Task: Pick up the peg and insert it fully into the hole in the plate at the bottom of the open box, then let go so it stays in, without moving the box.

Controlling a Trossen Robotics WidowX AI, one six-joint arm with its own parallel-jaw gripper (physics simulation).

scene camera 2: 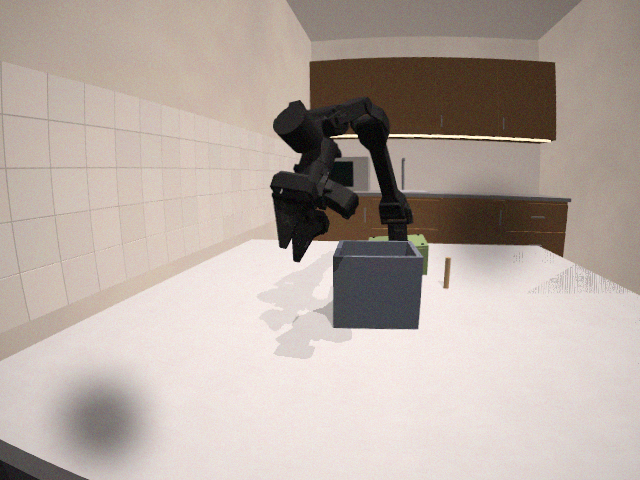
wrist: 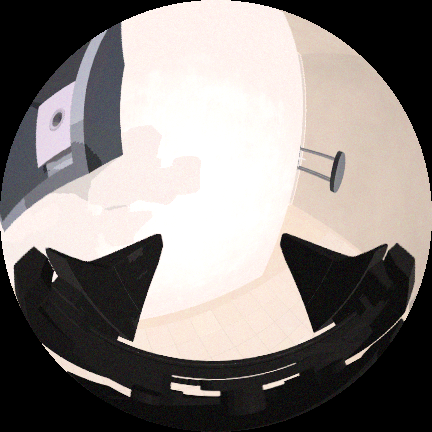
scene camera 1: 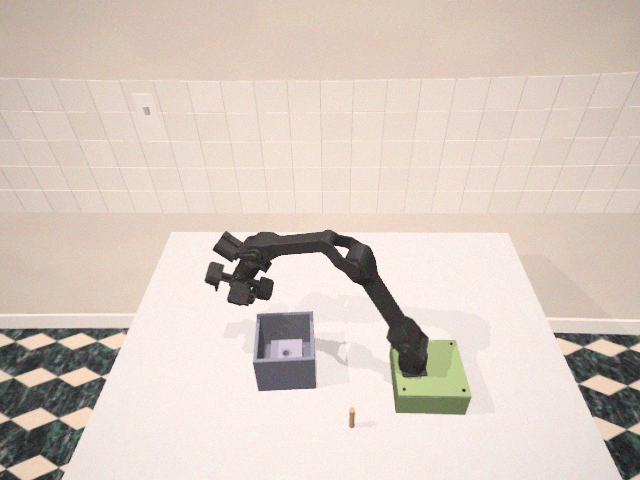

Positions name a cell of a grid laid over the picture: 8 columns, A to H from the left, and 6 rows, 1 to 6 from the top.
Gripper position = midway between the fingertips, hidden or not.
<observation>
In view: my gripper (scene camera 2: D4) and a blue-grey box (scene camera 2: E4).
The blue-grey box also shows in the wrist view (wrist: B2) and in scene camera 1 (scene camera 1: D5). My gripper also shows in the wrist view (wrist: E4) and in scene camera 1 (scene camera 1: C4).
</observation>
